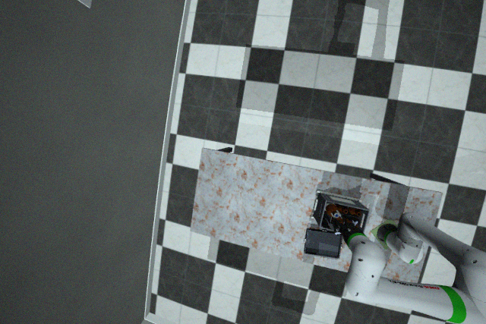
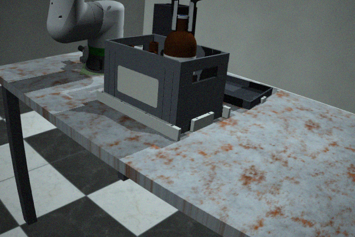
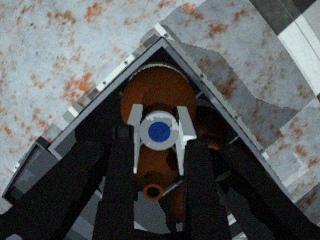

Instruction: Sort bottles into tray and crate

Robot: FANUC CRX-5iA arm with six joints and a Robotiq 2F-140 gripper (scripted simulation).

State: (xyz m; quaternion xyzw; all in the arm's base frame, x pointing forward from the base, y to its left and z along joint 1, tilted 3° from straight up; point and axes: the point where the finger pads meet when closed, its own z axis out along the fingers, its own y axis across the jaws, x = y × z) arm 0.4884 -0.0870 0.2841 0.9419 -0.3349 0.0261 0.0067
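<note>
The capped bottle is 80 mm below my hand. Round my hand: dark tray: 90 mm behind, 320 mm to the left, 250 mm below; then dark grey crate: 90 mm behind, 30 mm to the left, 180 mm below.
</note>
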